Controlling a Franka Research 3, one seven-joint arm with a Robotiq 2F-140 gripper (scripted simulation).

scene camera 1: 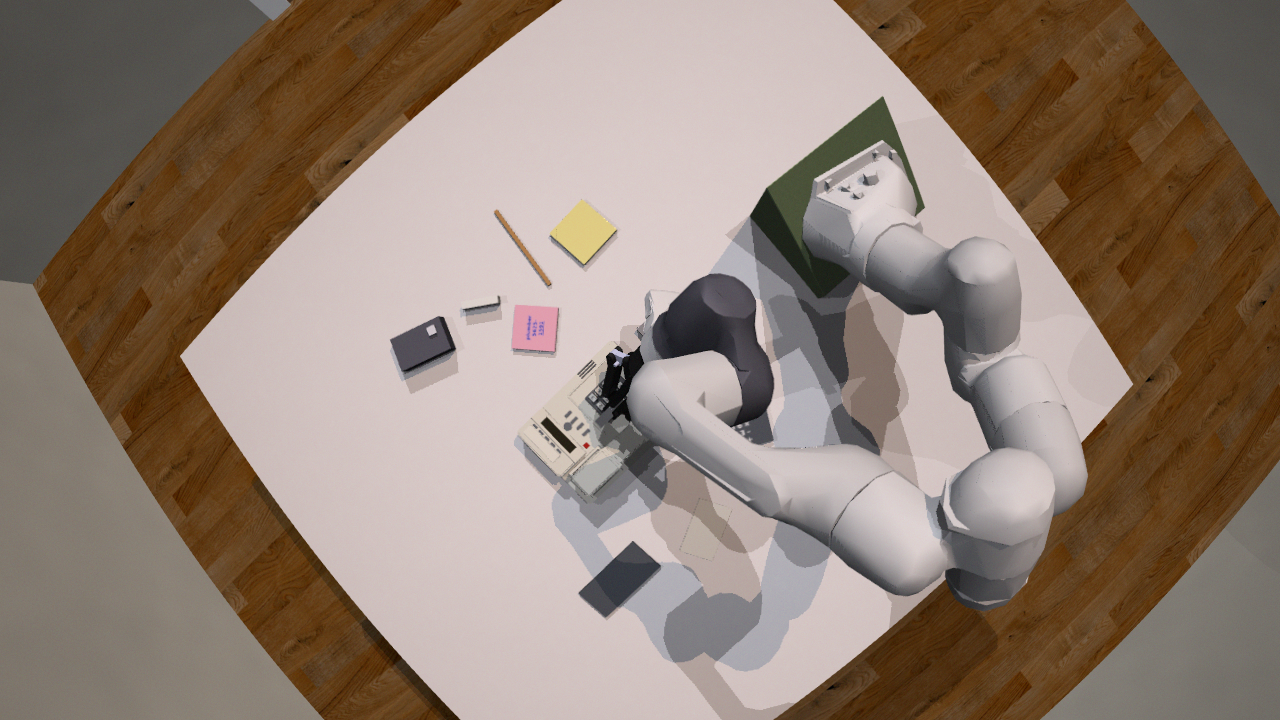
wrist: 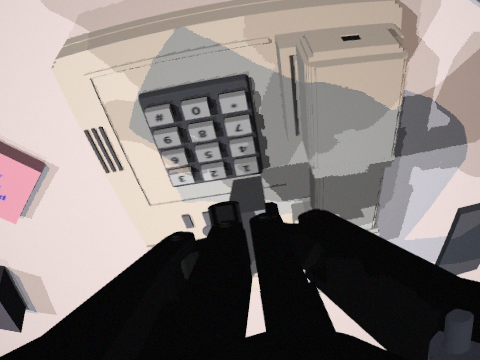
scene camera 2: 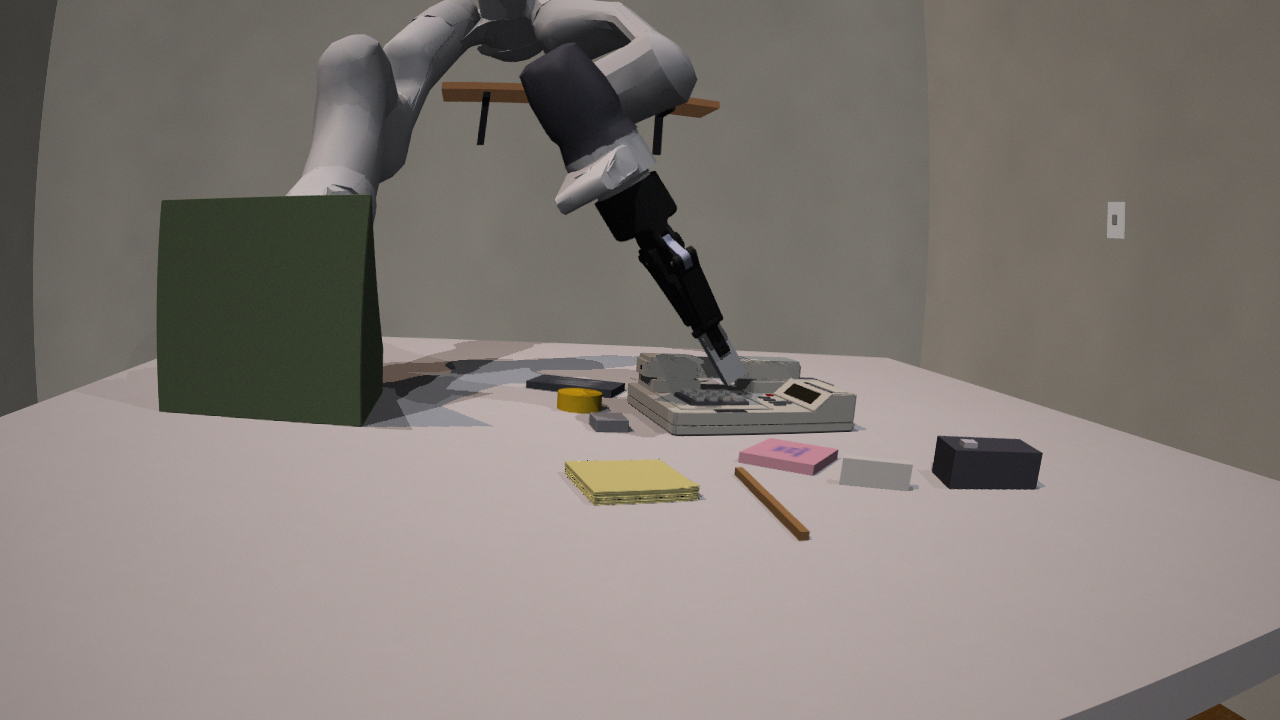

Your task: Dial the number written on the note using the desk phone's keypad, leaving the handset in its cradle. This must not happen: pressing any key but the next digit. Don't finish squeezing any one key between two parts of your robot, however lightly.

gripper: scene camera 1 603, 419; wrist; scene camera 2
same spot on gripper: (scene camera 2: 687, 289) = (wrist: 81, 305)
